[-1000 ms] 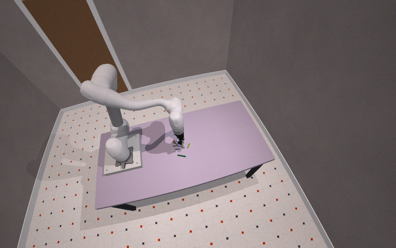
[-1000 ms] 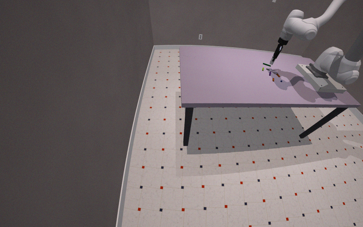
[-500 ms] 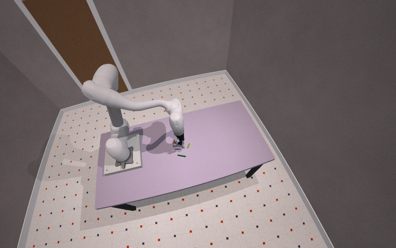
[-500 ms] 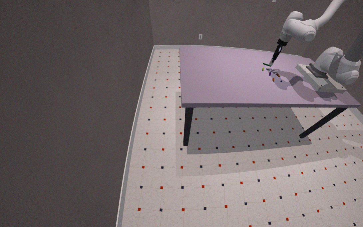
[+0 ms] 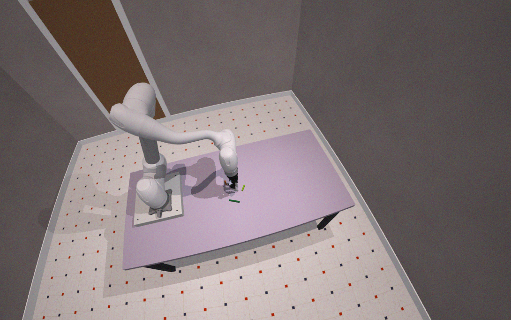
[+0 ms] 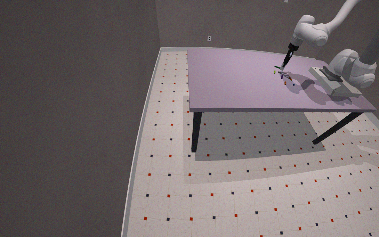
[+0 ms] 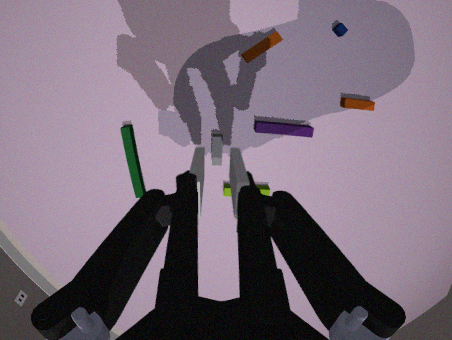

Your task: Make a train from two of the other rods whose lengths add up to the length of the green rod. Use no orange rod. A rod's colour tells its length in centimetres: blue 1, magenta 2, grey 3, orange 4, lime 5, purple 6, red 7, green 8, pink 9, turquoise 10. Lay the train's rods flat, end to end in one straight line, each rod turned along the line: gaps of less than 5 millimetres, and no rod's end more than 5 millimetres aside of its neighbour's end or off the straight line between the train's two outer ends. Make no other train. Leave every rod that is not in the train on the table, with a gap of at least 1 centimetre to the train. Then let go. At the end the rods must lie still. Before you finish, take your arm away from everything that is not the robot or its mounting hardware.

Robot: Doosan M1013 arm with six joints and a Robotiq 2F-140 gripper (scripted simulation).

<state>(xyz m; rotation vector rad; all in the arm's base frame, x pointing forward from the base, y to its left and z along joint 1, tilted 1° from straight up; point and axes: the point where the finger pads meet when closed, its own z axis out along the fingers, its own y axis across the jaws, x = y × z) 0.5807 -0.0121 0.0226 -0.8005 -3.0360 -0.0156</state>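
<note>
My gripper is now 70 mm above the grey rod. Also, from my hand: lime rod 60 mm ahead, 10 mm to the left, 70 mm below; purple rod 10 mm ahead, 70 mm to the left, 70 mm below; green rod 30 mm behind, 80 mm to the right, 70 mm below.
</note>
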